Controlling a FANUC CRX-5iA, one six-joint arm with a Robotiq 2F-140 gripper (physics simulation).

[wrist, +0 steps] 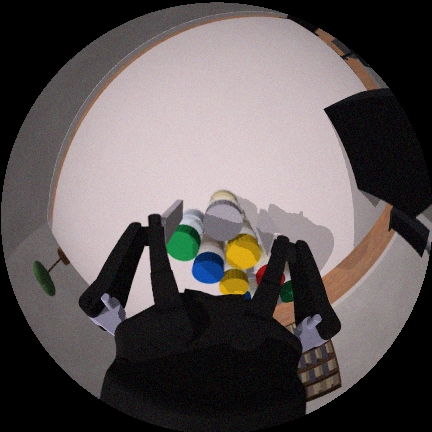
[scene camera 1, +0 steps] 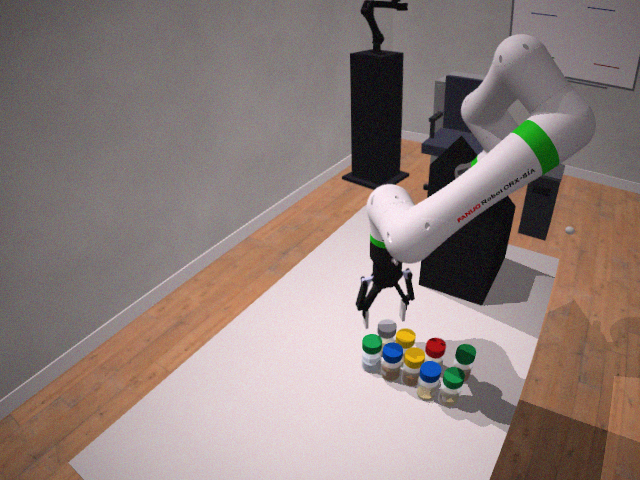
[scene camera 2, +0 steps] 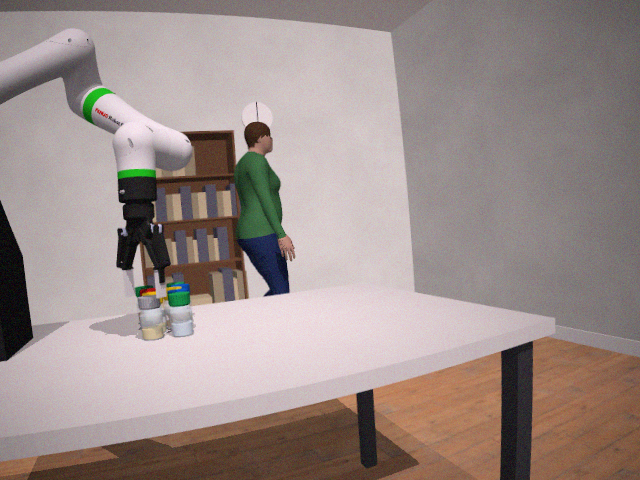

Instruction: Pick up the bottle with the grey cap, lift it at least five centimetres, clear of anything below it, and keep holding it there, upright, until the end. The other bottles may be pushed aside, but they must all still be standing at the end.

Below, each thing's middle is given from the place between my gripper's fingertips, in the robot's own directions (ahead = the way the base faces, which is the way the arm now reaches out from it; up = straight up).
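Counting from my hand, I find the yellow-capped bottle [wrist: 242,251] 80 mm to the left and 50 mm below. The green-capped bottle [scene camera 2: 181,319] is 20 mm to the left of my hand and 80 mm ahead of it, and it sits 50 mm below.
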